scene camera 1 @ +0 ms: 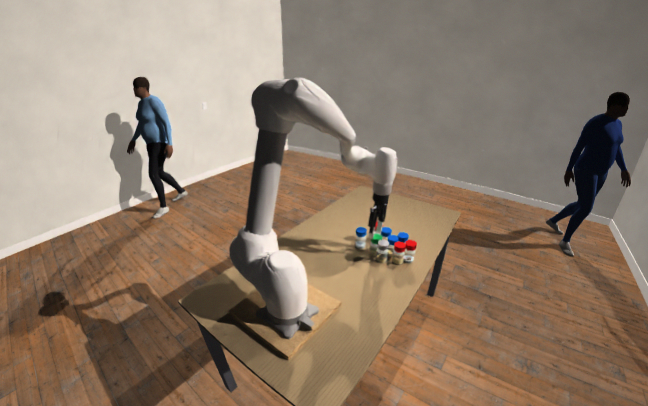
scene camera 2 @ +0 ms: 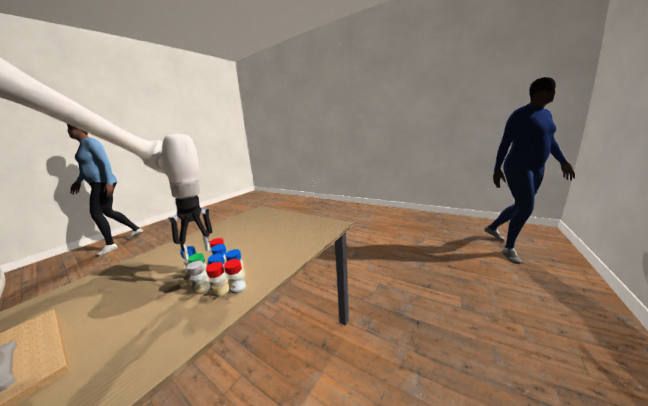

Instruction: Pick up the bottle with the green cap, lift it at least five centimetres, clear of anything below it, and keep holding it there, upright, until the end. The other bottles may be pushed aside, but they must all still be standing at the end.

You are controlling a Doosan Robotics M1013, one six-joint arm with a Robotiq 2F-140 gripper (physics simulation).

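Places are measured from the arm's base along level axes (x ahead, y left, z up), in metres.
Where they show: gripper, fingertip midpoint: [scene camera 1: 374, 235] [scene camera 2: 197, 254]; arm's base, origin of the base link: [scene camera 1: 287, 313].
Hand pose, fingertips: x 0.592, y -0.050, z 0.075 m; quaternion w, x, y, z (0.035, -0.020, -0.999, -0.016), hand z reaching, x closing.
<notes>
Each offset is from my fingertips to the centre of the thing. Level surfaces: height alone.
The bottle with the green cap {dx -0.015, dy -0.018, dz -0.048 m} [scene camera 1: 376, 240] [scene camera 2: 196, 258] stands upright in a tight group, partly hidden by its neighbours. My gripper [scene camera 1: 376, 231] [scene camera 2: 196, 251] points down, part open and empty, with its fingertips around cap height at the green-capped bottle. In the scene camera 2 view one fingertip shows at the left of the green cap and the other behind it to the right. The exact gaps are too small to tell. A grey-capped bottle {dx -0.043, dy -0.070, dz -0.048 m} [scene camera 1: 383, 251] [scene camera 2: 198, 277] stands in front of the green one.
Blue-capped bottles [scene camera 1: 386, 232] [scene camera 2: 233, 256] and red-capped bottles {dx -0.011, dy -0.145, dz -0.048 m} [scene camera 1: 399, 253] [scene camera 2: 217, 280] stand close on the right. Another blue-capped bottle {dx -0.004, dy +0.078, dz -0.048 m} [scene camera 1: 360, 239] stands apart at the left. A red cap {dx +0.100, dy +0.033, dz -0.008 m} [scene camera 2: 217, 242] shows behind the group. All stand on the table {dz -0.101 m} [scene camera 1: 345, 270] [scene camera 2: 280, 235]. Two people are beyond it.
</notes>
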